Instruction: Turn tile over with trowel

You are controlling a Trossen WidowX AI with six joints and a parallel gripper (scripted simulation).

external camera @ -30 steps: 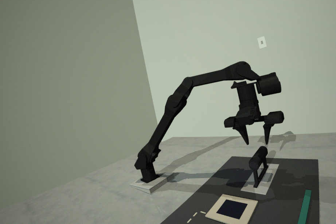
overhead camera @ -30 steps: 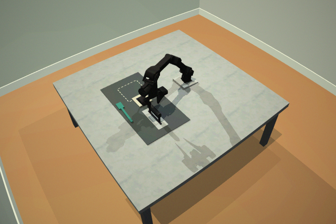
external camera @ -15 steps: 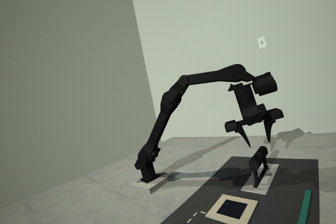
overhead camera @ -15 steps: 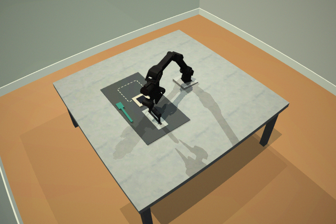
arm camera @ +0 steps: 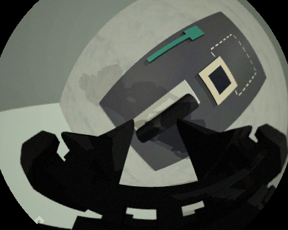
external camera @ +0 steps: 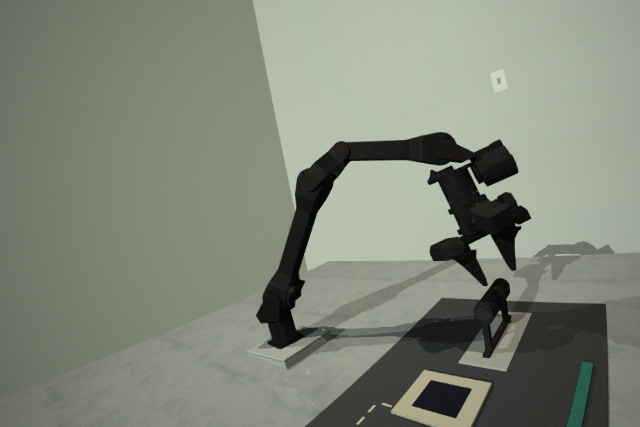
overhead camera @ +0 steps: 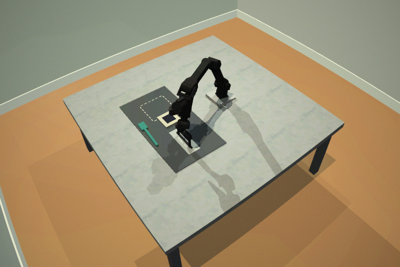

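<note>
The dark mat lies 10 mm ahead of my gripper tip, 170 mm to the right of it and 130 mm below it. Round my gripper tip: cream tile: 210 mm to the right, 100 mm below; then teal trowel: 150 mm ahead, 170 mm to the right, 110 mm below.
</note>
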